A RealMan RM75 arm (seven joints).
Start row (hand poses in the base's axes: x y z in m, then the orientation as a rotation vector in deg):
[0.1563, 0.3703, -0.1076, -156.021, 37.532, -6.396]
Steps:
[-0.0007, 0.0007, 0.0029, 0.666, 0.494, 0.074]
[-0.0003, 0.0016, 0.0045, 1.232, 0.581, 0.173]
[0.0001, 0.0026, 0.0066, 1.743, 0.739, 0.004]
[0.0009, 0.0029, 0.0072, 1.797, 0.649, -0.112]
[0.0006, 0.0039, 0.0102, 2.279, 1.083, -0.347]
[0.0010, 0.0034, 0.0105, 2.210, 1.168, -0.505]
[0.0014, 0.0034, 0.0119, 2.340, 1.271, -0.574]
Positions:
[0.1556, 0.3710, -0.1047, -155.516, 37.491, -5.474]
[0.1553, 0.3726, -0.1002, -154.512, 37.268, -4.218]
[0.1554, 0.3752, -0.0936, -152.988, 37.248, -2.635]
[0.1563, 0.3781, -0.0864, -151.347, 37.338, -1.206]
[0.1569, 0.3820, -0.0762, -149.228, 37.792, 0.859]
[0.1579, 0.3854, -0.0657, -147.112, 38.468, 2.927]
[0.1593, 0.3888, -0.0538, -144.835, 39.218, 5.110]

